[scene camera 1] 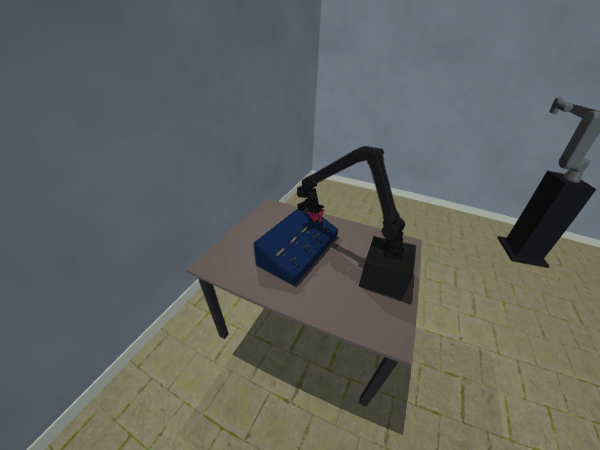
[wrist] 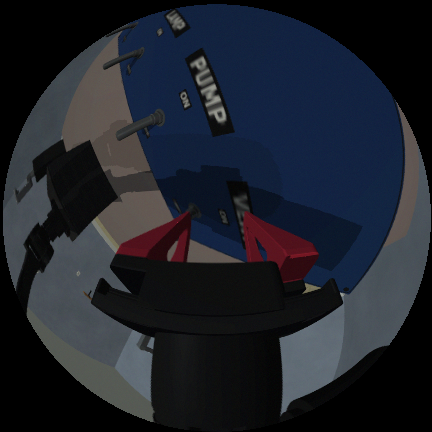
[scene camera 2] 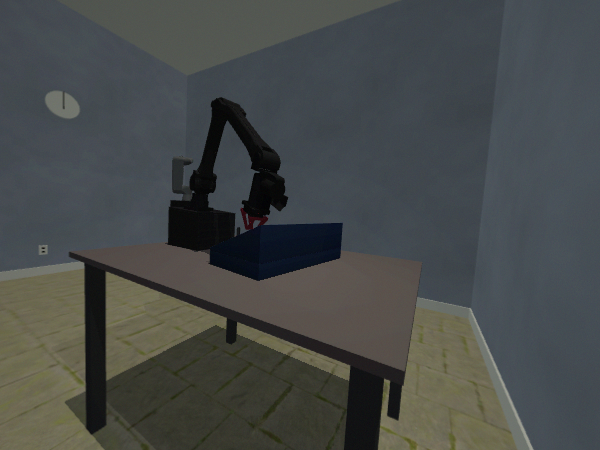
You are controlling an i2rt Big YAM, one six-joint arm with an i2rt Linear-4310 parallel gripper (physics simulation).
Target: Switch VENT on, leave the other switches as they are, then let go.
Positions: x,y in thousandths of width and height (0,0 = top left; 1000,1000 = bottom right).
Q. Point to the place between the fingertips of my gripper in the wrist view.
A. At 501,503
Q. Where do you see a blue switch panel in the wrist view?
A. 573,272
